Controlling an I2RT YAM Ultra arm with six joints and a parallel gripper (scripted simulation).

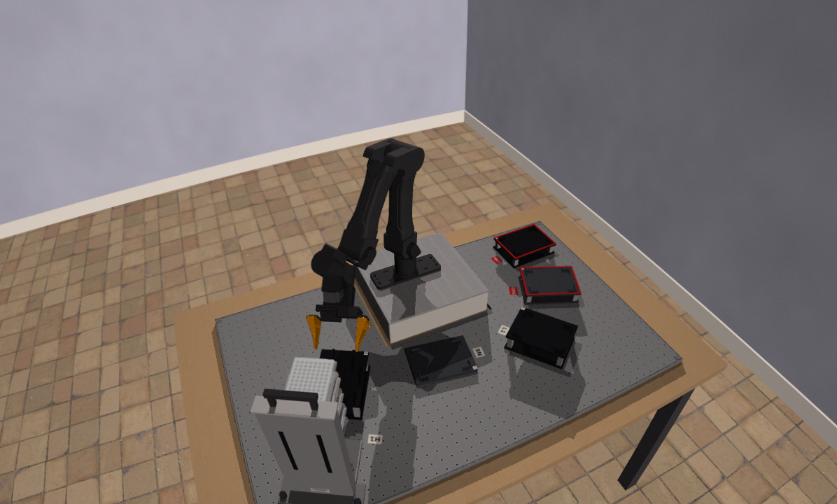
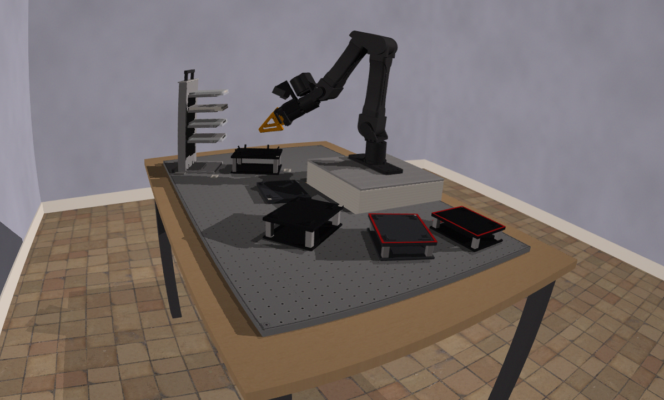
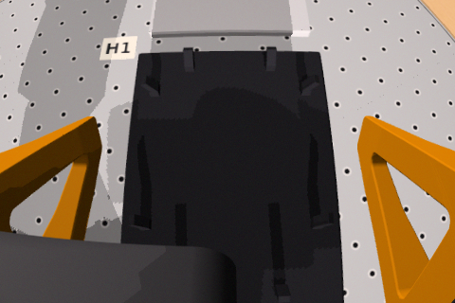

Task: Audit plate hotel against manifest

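Right now the black regrip nest RG is 90 mm below my hand, 20 mm ahead of it and 10 mm to the right of it. The rest, counted from my hand: flat recovery nest N6: 250 mm to the left, 140 mm below, 40 mm ahead; H1 deck label: 180 mm ahead, 150 mm below, 10 mm to the left; plate hotel H1: 240 mm ahead, 140 mm to the right, 10 mm above.
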